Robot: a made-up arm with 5 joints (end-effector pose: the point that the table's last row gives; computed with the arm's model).
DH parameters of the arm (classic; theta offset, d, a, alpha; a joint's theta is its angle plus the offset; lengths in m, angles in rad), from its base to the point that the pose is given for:
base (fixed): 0 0 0 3.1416
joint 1: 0 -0.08 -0.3 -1.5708
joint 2: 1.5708 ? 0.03 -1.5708
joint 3: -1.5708 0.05 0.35 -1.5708
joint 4: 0 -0.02 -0.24 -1.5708
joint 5: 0 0.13 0.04 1.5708
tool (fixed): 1.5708 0.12 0 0
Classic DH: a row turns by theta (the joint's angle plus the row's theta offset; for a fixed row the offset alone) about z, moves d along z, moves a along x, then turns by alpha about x.
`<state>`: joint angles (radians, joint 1 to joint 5).
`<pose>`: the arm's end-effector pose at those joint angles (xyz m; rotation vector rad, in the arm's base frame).
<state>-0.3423 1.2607 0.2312 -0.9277 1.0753</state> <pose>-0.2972 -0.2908 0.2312 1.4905 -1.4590 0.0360</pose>
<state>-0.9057 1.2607 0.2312 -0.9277 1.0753</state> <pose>-0.0960 -0.4046 0.2312 1.8568 -0.9976 0.3766</pose>
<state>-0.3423 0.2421 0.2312 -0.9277 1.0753</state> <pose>-0.1412 -0.2352 0.2253 0.9873 -0.6260 -0.3656</pose>
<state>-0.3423 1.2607 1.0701 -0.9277 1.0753</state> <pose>-0.5842 -0.1902 0.3070 0.6490 -1.9493 -0.2049</pose>
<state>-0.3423 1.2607 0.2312 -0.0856 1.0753</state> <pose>-0.3229 -0.1566 0.1920 0.9915 -1.1034 0.7503</pose>
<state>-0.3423 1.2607 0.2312 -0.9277 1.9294</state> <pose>-0.1967 -0.2634 0.2200 2.1505 -1.5179 0.7365</pose>
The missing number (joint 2, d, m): -0.2
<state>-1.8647 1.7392 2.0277 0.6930 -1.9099</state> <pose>-0.0805 -0.3327 -0.1059 -1.9906 -1.3335 -1.2164</pose>
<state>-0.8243 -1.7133 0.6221 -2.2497 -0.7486</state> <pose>0.2990 -0.0603 -0.0827 -2.3806 -0.2075 -0.7405</pose>
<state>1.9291 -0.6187 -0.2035 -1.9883 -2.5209</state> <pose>-0.2693 0.3530 -0.1928 -1.2154 -2.8205 -0.0820</pose>
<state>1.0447 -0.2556 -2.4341 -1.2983 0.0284</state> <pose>0.2884 0.4128 -0.2733 2.8639 0.4878 -1.1401</pose>
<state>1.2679 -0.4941 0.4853 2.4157 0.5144</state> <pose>-0.2118 0.3436 0.4259 1.0738 0.6748 1.1338</pose>
